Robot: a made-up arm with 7 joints.
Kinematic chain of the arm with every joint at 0, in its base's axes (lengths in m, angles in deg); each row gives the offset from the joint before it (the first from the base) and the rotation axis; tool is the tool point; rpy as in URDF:
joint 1: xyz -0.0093 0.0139 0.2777 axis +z
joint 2: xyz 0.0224 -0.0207 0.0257 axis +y
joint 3: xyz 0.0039 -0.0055 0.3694 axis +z
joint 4: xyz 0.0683 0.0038 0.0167 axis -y
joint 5: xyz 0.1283 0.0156 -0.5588 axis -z
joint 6: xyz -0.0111 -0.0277 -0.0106 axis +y
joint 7: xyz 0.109 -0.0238 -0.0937 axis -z
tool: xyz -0.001 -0.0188 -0.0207 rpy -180 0 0
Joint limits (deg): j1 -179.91..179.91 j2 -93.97..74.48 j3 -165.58..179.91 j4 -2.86..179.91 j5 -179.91..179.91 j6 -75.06..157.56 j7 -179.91..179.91
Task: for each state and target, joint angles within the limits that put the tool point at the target. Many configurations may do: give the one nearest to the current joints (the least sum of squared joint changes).
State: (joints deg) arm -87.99 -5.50 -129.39 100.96 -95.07 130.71 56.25
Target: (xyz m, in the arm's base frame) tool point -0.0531 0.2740 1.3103
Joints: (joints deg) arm -103.04 3.87 -148.36 136.54 -104.13 111.86 52.75
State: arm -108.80 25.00 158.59 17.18 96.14 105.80 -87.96
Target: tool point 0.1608 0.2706 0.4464
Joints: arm -124.35 52.42 138.86 13.15 83.17 131.82 -86.87
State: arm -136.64 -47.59 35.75 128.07 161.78 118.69 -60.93
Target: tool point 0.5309 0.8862 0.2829
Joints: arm -116.60 -87.95 41.50 157.77 163.28 129.03 -60.63
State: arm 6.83 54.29 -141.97 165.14 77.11 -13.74 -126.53
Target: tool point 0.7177 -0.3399 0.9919
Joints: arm -17.36 63.14 -133.28 153.80 81.79 -19.45 -126.37
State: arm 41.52 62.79 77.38 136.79 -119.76 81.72 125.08
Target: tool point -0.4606 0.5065 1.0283
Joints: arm 60.13 29.26 112.60 100.33 -116.67 86.17 124.50
